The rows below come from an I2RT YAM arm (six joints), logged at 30 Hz.
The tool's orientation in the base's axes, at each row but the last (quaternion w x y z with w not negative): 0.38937 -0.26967 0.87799 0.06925; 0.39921 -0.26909 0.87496 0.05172; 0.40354 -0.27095 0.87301 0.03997; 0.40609 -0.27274 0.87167 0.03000; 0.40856 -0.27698 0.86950 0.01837; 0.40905 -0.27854 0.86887 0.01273; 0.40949 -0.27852 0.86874 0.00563
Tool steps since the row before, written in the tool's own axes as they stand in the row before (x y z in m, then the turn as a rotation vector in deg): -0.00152 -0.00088 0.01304 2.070 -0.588 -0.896; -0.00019 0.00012 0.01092 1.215 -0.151 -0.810; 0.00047 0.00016 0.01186 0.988 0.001 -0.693; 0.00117 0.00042 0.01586 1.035 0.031 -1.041; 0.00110 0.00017 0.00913 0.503 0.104 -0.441; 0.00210 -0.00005 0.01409 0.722 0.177 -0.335; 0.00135 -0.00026 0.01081 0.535 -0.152 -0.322
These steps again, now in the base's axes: 0.00973 0.00422 -0.00779 -1.410 -1.663 -0.825; 0.00737 0.00352 -0.00726 -1.118 -0.898 -0.316; 0.00777 0.00335 -0.00832 -0.995 -0.635 -0.253; 0.01015 0.00417 -0.01152 -1.275 -0.726 -0.059; 0.00575 0.00199 -0.00690 -0.618 -0.261 -0.089; 0.00887 0.00249 -0.01087 -0.692 -0.276 -0.332; 0.00710 0.00170 -0.00809 -0.426 -0.461 -0.135
